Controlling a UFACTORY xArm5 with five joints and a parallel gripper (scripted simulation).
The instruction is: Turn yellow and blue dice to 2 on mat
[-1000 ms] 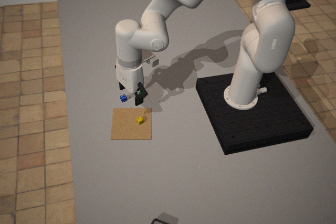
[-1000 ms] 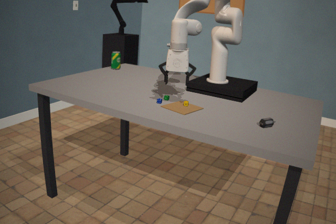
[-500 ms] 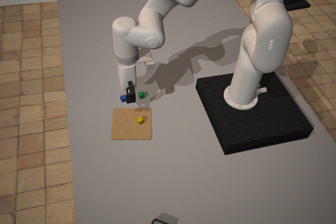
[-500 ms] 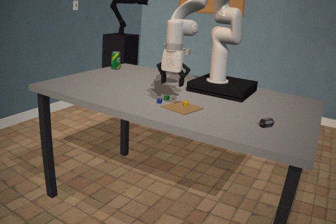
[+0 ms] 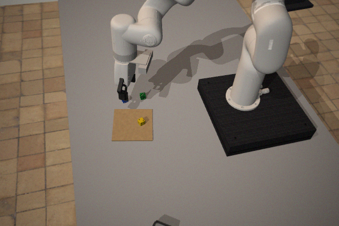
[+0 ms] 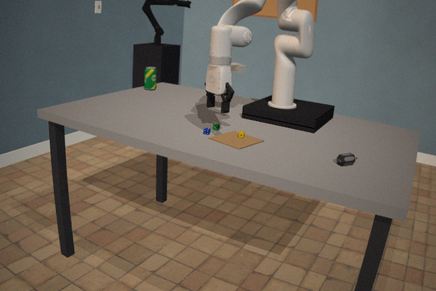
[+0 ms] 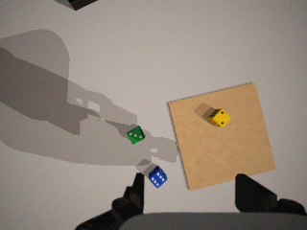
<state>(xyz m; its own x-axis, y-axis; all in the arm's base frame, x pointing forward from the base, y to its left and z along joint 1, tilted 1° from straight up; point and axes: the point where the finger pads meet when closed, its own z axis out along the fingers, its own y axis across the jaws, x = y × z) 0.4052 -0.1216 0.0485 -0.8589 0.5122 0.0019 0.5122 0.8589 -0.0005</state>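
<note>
Right now my hand is 1 cm short of the blue die, 3 cm to the left of it and 9 cm above it. Also, from my hand: green die 6 cm behind, 3 cm to the right, 9 cm below; then mat 1 cm ahead, 8 cm to the left, 10 cm below; then yellow die 2 cm behind, 9 cm to the left, 9 cm below.
</note>
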